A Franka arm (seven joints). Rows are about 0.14 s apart.
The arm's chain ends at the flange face. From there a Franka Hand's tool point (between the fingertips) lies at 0.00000 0.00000 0.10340 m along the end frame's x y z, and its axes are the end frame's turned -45 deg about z.
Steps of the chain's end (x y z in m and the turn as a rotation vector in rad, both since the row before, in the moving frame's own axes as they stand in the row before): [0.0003, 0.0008, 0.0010, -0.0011, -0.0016, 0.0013]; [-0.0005, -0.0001, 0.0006, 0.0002, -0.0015, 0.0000]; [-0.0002, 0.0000, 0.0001, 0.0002, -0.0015, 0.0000]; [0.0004, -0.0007, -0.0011, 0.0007, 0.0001, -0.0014]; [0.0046, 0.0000, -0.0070, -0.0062, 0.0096, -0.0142]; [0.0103, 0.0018, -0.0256, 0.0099, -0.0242, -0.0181]
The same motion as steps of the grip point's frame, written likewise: [-0.0006, 0.0007, 0.0010, 0.0004, -0.0019, 0.0013]; [-0.0004, -0.0005, 0.0006, 0.0012, -0.0009, 0.0000]; [-0.0002, -0.0003, 0.0001, 0.0012, -0.0009, 0.0000]; [0.0008, -0.0003, -0.0011, 0.0004, 0.0006, -0.0014]; [0.0035, 0.0044, -0.0070, -0.0112, 0.0024, -0.0142]; [0.0049, 0.0061, -0.0256, 0.0241, -0.0101, -0.0181]
